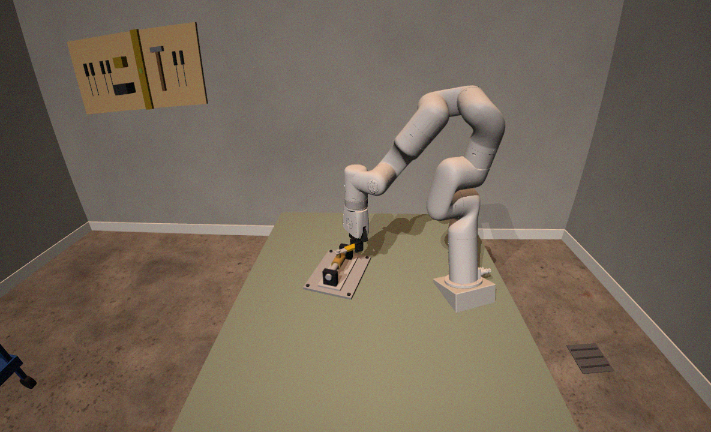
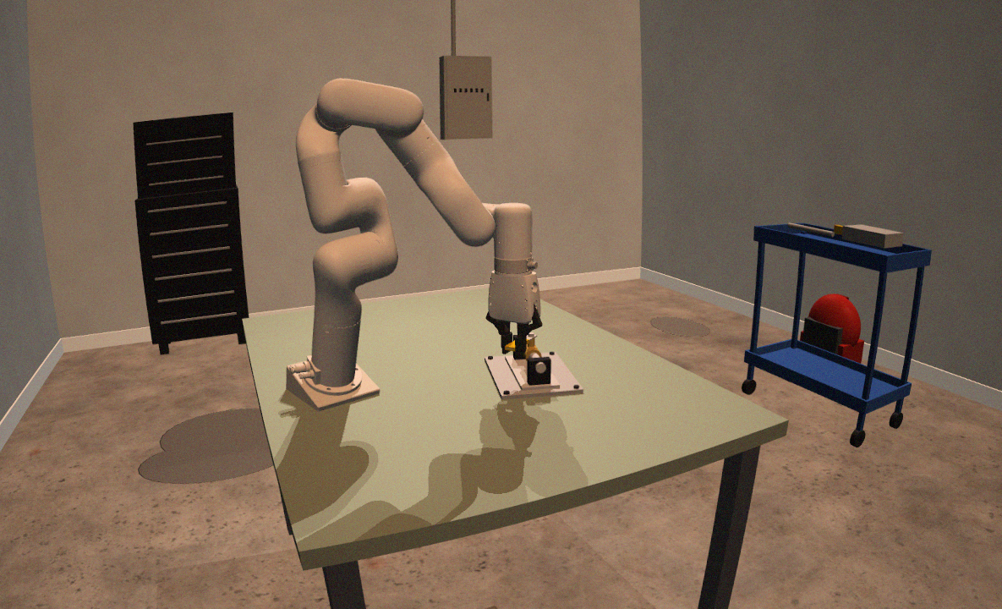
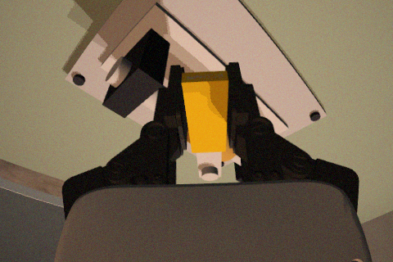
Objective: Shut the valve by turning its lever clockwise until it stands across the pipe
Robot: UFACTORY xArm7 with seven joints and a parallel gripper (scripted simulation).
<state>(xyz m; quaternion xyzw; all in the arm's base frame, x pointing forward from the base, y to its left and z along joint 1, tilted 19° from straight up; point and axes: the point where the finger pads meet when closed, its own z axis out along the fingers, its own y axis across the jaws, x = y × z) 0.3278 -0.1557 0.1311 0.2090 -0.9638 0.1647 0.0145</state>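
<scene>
Now: the yellow valve lever 4 cm ahead of my hand and 2 cm to the left of it. Also, from my hand: baseplate (9 cm below, 7 cm ahead, 3 cm to the left).
</scene>
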